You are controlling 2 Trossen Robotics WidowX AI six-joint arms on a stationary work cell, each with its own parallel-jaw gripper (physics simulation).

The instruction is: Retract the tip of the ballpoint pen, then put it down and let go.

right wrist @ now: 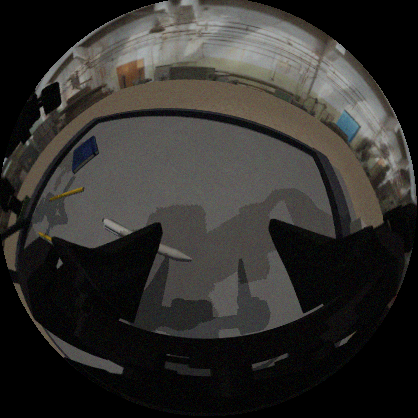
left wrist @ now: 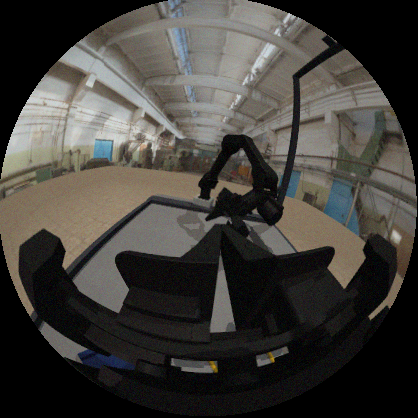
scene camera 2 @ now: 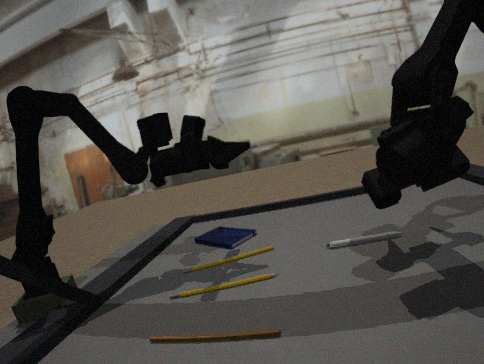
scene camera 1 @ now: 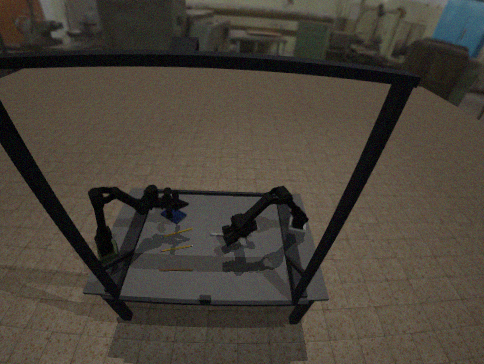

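Seen in the pictures: left gripper, between the fingertips: [left wrist: 219, 228] [scene camera 2: 249, 144] [scene camera 1: 188, 204]; right gripper, between the fingertips: [right wrist: 216, 226] [left wrist: 207, 227] [scene camera 2: 403, 197]; left arm's base, origin of its link: [scene camera 1: 106, 249]; right arm's base, origin of its link: [left wrist: 203, 197] [scene camera 1: 297, 224].
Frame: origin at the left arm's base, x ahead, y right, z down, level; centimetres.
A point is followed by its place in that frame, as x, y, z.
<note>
A white ballpoint pen [scene camera 1: 217, 234] {58.8, 16.6, 3.2} [scene camera 2: 364, 240] {60.7, 18.3, 3.4} [right wrist: 172, 252] {65.4, 20.7, 2.9} lies flat on the grey table. In the right wrist view its clip end points to the upper left and its tapered end to the lower right, and the left-hand finger covers its middle. Whether the tip is out is too small to tell. My right gripper [right wrist: 216, 226] {69.9, 20.4, -2.4} is open and empty above the table, near the pen and not touching it. My left gripper [scene camera 1: 187, 203] {47.5, 5.3, -17.7} [scene camera 2: 248, 145] {47.5, 5.3, -17.7} [left wrist: 219, 228] {47.5, 5.3, -17.7} is shut and empty, raised above the blue notebook's side of the table.
A blue notebook [scene camera 1: 173, 215] {41.0, -9.1, 2.8} [scene camera 2: 226, 237] {41.3, -7.7, 2.8} [right wrist: 85, 154] {44.4, -6.6, 2.8} lies beyond two yellow pencils [scene camera 2: 231, 259] {38.8, 4.3, 3.5} [scene camera 2: 225, 286] {34.8, 14.4, 3.5}. A brown stick [scene camera 1: 176, 270] {29.7, 26.7, 3.6} [scene camera 2: 215, 336] {30.1, 26.7, 3.3} lies nearer the front edge. Dark frame posts [scene camera 1: 350, 185] {72.7, 68.3, -70.6} stand at the table's sides.
</note>
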